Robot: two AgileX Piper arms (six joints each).
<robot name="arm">
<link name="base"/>
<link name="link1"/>
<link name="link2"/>
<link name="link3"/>
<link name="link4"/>
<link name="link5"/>
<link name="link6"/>
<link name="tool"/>
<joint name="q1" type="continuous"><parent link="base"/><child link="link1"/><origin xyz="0 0 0.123" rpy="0 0 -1.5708"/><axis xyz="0 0 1"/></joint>
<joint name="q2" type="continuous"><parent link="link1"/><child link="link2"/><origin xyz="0 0 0" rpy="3.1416 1.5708 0"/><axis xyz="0 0 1"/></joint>
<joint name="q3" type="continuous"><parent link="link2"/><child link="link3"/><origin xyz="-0.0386 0.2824 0" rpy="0 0 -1.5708"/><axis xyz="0 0 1"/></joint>
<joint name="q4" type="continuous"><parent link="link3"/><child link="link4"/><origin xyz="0.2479 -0.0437 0" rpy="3.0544 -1.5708 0"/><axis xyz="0 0 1"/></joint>
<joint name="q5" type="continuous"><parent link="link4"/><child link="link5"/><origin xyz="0 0 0" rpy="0 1.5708 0"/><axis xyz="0 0 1"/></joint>
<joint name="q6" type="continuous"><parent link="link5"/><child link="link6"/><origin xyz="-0.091 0 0" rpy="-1.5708 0 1.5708"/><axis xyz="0 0 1"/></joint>
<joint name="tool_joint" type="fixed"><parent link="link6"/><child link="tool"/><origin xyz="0 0 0" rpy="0 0 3.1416"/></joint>
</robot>
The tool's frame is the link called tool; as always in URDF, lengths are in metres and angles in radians. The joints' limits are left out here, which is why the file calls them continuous.
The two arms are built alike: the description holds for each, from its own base.
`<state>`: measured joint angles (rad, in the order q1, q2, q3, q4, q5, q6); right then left.
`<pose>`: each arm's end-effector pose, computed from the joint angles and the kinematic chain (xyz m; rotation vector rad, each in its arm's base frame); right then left.
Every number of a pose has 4 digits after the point. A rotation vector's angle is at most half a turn.
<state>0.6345 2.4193 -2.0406 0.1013 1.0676 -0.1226 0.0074 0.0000 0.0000 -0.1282 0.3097 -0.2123</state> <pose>0.4004 0.3047 0.1411 -1.0370 2.7650 0.2137 0.0543 -0.0031 0.1854 -0.2782 1.7771 -0.2691</pose>
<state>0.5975 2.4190 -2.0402 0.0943 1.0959 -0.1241 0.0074 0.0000 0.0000 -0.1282 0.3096 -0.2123</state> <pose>0.4095 0.2879 0.1406 -1.0018 2.8045 0.1914 0.0543 -0.0031 0.1855 -0.2782 1.7770 -0.2691</pose>
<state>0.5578 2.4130 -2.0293 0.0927 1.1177 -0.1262 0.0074 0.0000 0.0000 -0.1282 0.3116 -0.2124</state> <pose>0.4176 0.2695 0.1404 -0.9585 2.8450 0.1774 0.0542 -0.0032 0.1853 -0.2785 1.7790 -0.2692</pose>
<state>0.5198 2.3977 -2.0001 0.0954 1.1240 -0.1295 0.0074 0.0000 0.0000 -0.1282 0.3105 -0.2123</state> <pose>0.4231 0.2511 0.1403 -0.9126 2.8791 0.1717 0.0542 -0.0032 0.1854 -0.2783 1.7779 -0.2691</pose>
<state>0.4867 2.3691 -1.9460 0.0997 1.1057 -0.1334 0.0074 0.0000 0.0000 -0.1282 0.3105 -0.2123</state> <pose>0.4249 0.2340 0.1407 -0.8669 2.8990 0.1715 0.0542 -0.0032 0.1854 -0.2783 1.7779 -0.2691</pose>
